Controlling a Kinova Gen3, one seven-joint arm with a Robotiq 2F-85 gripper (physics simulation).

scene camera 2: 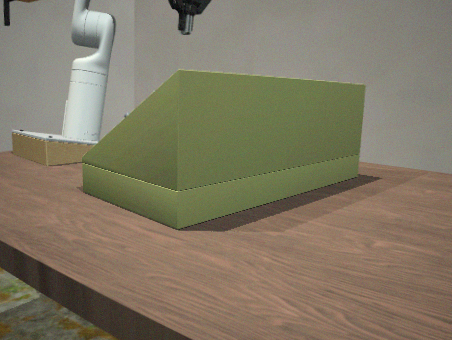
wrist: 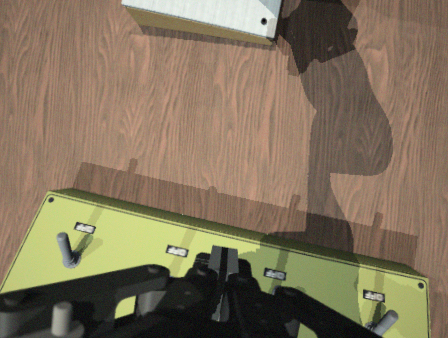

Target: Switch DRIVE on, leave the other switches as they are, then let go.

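Seen in the pictures: gripper, fingertip midpoint: (scene camera 2: 184,34) (wrist: 221,264); arm's base, link origin: (scene camera 2: 81,138).
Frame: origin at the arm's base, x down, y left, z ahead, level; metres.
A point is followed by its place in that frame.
The green sloped switch box (scene camera 2: 270,125) {x -0.085, y -0.082, z 0.614 m} (wrist: 135,237) {x -0.037, y -0.101, z 0.393 m} stands on the table; its switch face is turned away in the scene view. In the wrist view, four OFF labels run along its far edge. The left-end lever (wrist: 65,246) {x -0.086, y -0.164, z 0.400 m} has its tip towards its OFF label (wrist: 84,228) {x -0.040, y -0.167, z 0.390 m}. The right-end lever (wrist: 387,323) {x -0.089, y 0.187, z 0.439 m} tilts outward to the right near its OFF label (wrist: 373,296) {x -0.040, y 0.190, z 0.431 m}. The middle levers, the ON labels and the names, DRIVE among them, are hidden or out of view. My gripper (scene camera 2: 186,33) {x -0.245, y 0.017, z 0.345 m} (wrist: 221,264) {x -0.245, y 0.017, z 0.345 m} is shut and empty, above the box and apart from it.
The arm's white base plate (wrist: 210,11) {x -0.006, y -0.042, z 0.096 m} on a wooden block (scene camera 2: 67,153) {x 0.015, y -0.107, z 0.105 m} lies beyond the box's low side. The white arm (scene camera 2: 86,102) {x -0.096, y -0.009, z 0.040 m} rises from it. The wooden table (scene camera 2: 300,280) {x 0.038, y -0.286, z 0.775 m} has its edge at the lower left in the scene view.
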